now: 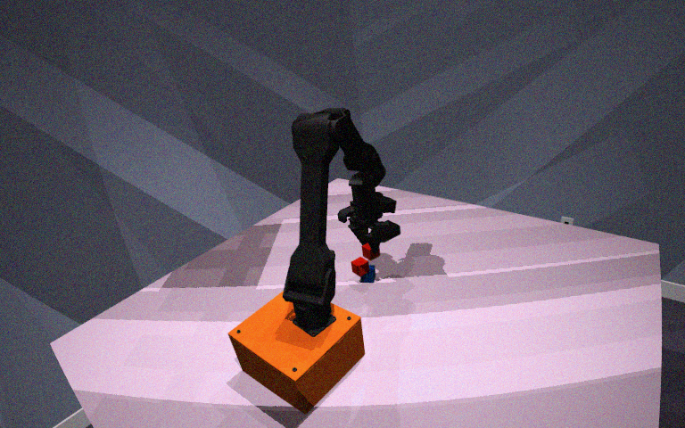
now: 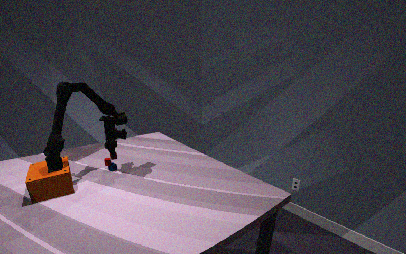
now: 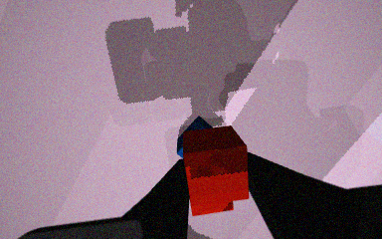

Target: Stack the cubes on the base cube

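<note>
The blue cube lies 20 mm behind my gripper tip and 70 mm below it.
</note>
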